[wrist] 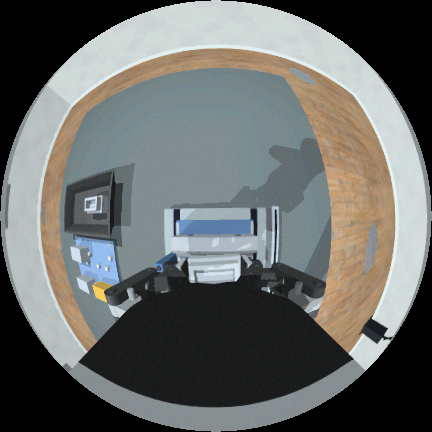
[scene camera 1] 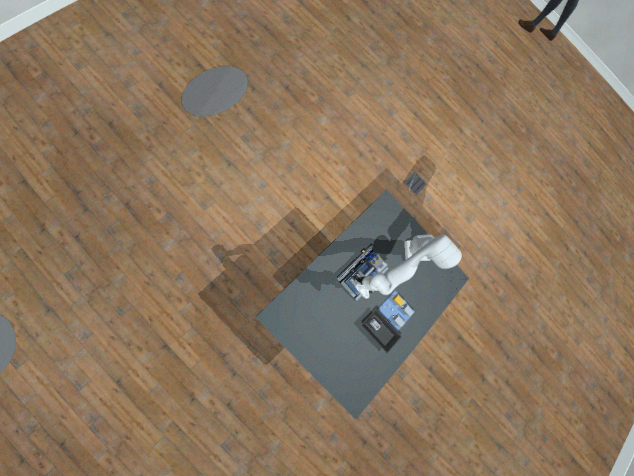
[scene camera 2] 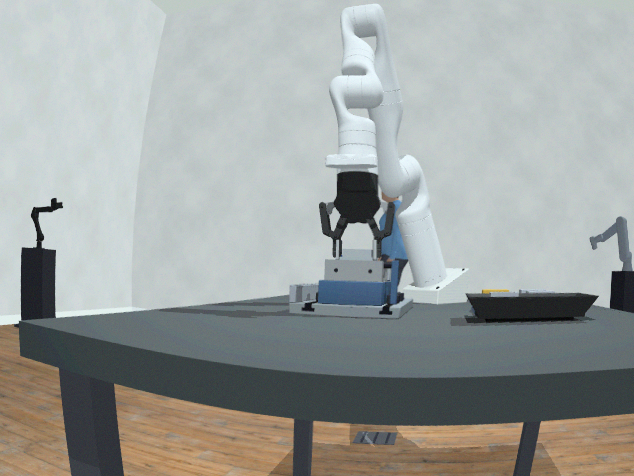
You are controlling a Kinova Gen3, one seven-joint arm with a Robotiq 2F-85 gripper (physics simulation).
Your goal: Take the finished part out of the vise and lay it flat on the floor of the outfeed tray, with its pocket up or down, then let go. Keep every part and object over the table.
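Frame: origin at the arm's base, x ahead, y left, z up, level; millimetres.
Seen in the pictures: gripper, fingertip midpoint: [wrist: 213, 264] [scene camera 1: 359, 282]; arm's base, link origin: [scene camera 2: 431, 280].
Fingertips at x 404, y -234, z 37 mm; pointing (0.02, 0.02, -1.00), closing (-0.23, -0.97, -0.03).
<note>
Pixels of each thing's top centre, then the offset from my fingertips to it. "*": a spot on its surface instead.
- finished part, top centre: [wrist: 213, 277] [scene camera 2: 357, 249] dx -8, dy +2, dz +22 mm
- vise, top centre: [wrist: 218, 316] [scene camera 2: 361, 259] [scene camera 1: 367, 273] dx -76, dy +15, dz +4 mm
- light grey pocketed part, top centre: [scene camera 2: 504, 292] [wrist: 89, 203] [scene camera 1: 376, 325] dx +155, dy +241, dz -48 mm
- blue plate, top centre: [wrist: 94, 269] [scene camera 1: 396, 310] dx +6, dy +333, dz -87 mm
- yellow block, top centre: [scene camera 2: 495, 289] [wrist: 100, 294] [scene camera 1: 399, 300] dx -52, dy +301, dz -51 mm
- blue upright, surface spot: [scene camera 2: 394, 279] * dx +17, dy +67, dz -30 mm
The finished part [scene camera 2: 358, 254] [wrist: 214, 261], a light grey block with a rectangular pocket facing up, sits between the jaws of the vise [scene camera 1: 351, 290] [scene camera 2: 353, 292] [wrist: 215, 244]. Its top stands a little above the grey front jaw. My gripper [scene camera 2: 357, 249] [wrist: 213, 264] points straight down and is shut on the part, one finger at each end. The part's lower portion is hidden behind the jaw. The black outfeed tray [scene camera 1: 386, 335] [scene camera 2: 532, 307] [wrist: 113, 205] stands apart from the vise, to its right in the second scene view.
Another light grey pocketed part [scene camera 1: 375, 323] [wrist: 93, 203] lies in the tray. A blue plate [scene camera 1: 387, 307] [wrist: 108, 250] beside the tray carries grey blocks and a yellow block [scene camera 1: 399, 300] [scene camera 2: 495, 291] [wrist: 102, 291]. A blue upright [scene camera 2: 394, 279] stands at the vise's side.
</note>
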